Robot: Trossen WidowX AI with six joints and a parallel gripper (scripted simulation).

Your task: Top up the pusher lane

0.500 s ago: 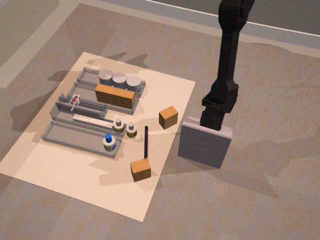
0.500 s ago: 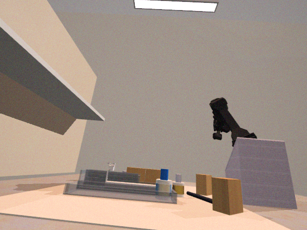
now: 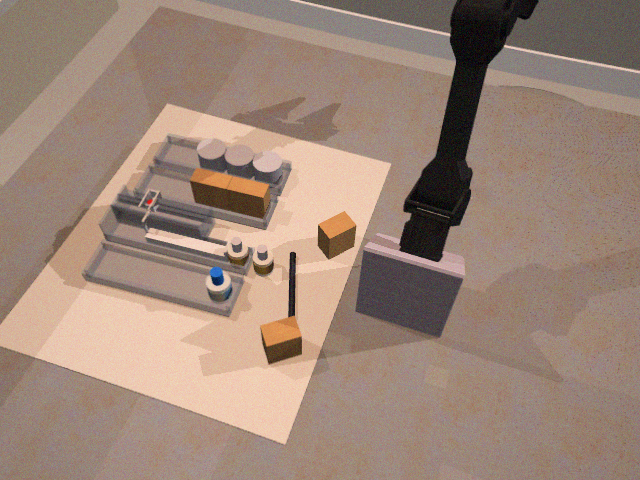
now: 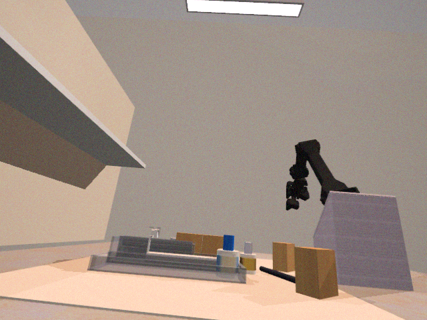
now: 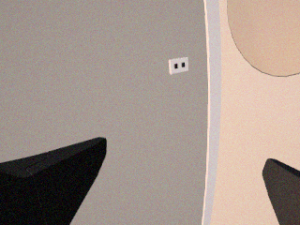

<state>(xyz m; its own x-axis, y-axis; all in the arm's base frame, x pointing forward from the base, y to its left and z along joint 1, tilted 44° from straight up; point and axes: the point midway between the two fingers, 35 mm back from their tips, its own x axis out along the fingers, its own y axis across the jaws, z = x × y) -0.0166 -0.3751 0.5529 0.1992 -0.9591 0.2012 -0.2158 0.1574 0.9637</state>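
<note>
Right now my gripper tip is 21 cm short of the black rod, 74 cm to the right of it and 27 cm above it. Round my gripper tip: blue-lidded jar (33 cm ahead, 81 cm to the left, 23 cm below).
</note>
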